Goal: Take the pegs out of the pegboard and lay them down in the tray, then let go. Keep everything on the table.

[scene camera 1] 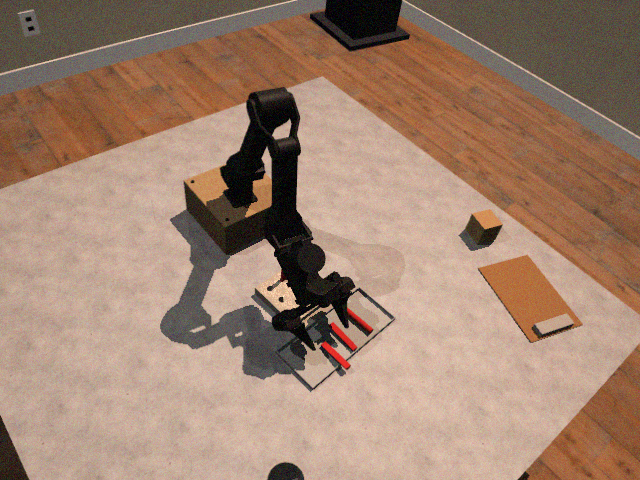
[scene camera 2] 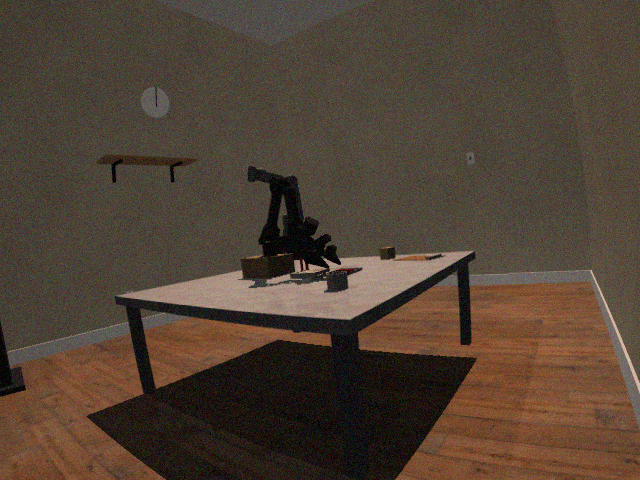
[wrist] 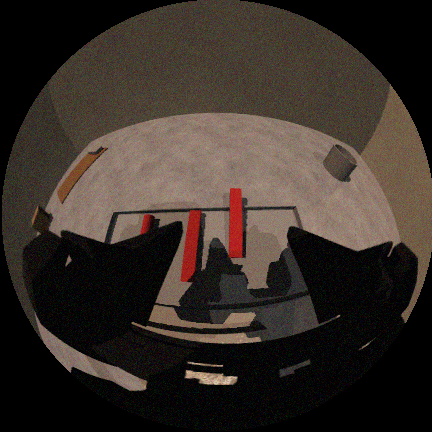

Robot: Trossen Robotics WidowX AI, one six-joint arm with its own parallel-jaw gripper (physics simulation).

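Where they show: gripper, between the fingertips: (scene camera 1: 331, 338) (scene camera 2: 334, 265) (wrist: 236, 229); arm's base, origin of its link: (scene camera 1: 240, 196) (scene camera 2: 269, 255).
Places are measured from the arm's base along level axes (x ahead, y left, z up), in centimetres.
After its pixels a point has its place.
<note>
Three red pegs lie in the shallow dark-rimmed tray (scene camera 1: 376, 303) {x 37.3, y 16.5, z -9.2 cm} (wrist: 265, 207) {x 47.2, y -3.4, z -9.1 cm}: one peg (scene camera 1: 360, 320) {x 39.8, y 9.9, z -8.2 cm} (wrist: 147, 224) {x 41.8, y 10.1, z -8.3 cm}, a middle peg (scene camera 1: 343, 336) {x 41.2, y 4.4, z -8.7 cm} (wrist: 192, 245) {x 40.8, y 4.2, z -8.7 cm}, and a third peg (scene camera 1: 336, 355) {x 44.7, y 0.3, z -8.1 cm} (wrist: 236, 215) {x 44.8, y 0.2, z -8.1 cm} whose far end lies across the rim. My gripper (scene camera 1: 329, 337) {x 42.0, y 0.2, z -5.2 cm} (scene camera 2: 332, 264) {x 42.0, y 0.2, z -5.2 cm} (wrist: 236, 229) {x 42.0, y 0.2, z -5.2 cm} is open and empty, its fingers spread wide above the tray. The pegboard (scene camera 1: 272, 297) {x 25.6, y -4.7, z -7.4 cm} is partly hidden under the arm; it has empty holes. Two red pegs (scene camera 2: 303, 265) {x 22.8, y -0.1, z -4.9 cm} stand upright at it in scene camera 2; in scene camera 1 they are mostly hidden by the arm.
The arm's wooden base box (scene camera 1: 206, 217) {x -0.5, y -8.9, z -3.8 cm} (scene camera 2: 266, 267) {x 6.5, y -8.0, z -4.6 cm} stands behind the pegboard. A grey cup (scene camera 1: 285, 471) {x 59.9, y -20.8, z -8.9 cm} (scene camera 2: 337, 281) {x 64.9, y -25.1, z -6.7 cm} (wrist: 339, 164) {x 59.8, y -20.3, z -6.5 cm} stands off to one side. A wooden cube (scene camera 1: 483, 227) {x 33.6, y 52.9, z -3.9 cm} (scene camera 2: 387, 252) {x 34.0, y 52.9, z -6.1 cm} and a brown board (scene camera 1: 522, 294) {x 52.3, y 51.2, z -9.5 cm} with a pale block (scene camera 1: 553, 324) {x 62.7, y 50.3, z -8.3 cm} lie on the other side.
</note>
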